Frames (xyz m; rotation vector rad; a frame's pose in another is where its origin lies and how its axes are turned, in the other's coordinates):
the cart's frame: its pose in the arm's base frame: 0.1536 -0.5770 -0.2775 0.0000 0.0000 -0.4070
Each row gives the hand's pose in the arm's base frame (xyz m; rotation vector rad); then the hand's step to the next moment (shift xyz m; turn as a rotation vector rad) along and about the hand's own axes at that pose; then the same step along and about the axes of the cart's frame.
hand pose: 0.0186 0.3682 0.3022 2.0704 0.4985 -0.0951
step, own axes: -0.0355 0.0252 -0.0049 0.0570 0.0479 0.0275
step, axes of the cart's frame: -0.0142 -0.0260 0.0323 0.0787 0.0047 0.0090
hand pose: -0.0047 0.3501 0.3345 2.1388 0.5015 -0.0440
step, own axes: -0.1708 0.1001 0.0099 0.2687 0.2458 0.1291
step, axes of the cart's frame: -0.0627 -0.1530 0.1093 0.3816 0.0162 0.0584
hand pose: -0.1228 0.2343 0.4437 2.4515 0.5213 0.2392
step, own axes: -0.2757 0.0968 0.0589 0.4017 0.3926 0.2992
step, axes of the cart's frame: -0.0998 -0.2809 -0.0012 0.6355 -0.0295 0.0181
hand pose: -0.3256 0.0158 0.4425 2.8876 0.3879 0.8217
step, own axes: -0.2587 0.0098 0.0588 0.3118 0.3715 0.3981
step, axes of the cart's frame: -0.1316 -0.1469 -0.1778 0.6151 -0.0474 -0.1144
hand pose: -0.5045 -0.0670 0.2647 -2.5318 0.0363 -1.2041
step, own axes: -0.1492 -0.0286 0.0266 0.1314 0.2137 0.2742
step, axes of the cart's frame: -0.0959 0.0232 -0.1185 0.3488 -0.0066 -0.1282
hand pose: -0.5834 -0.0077 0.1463 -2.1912 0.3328 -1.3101
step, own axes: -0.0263 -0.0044 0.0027 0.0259 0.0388 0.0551
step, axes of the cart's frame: -0.0167 0.0113 -0.0176 0.0682 0.0018 -0.0237
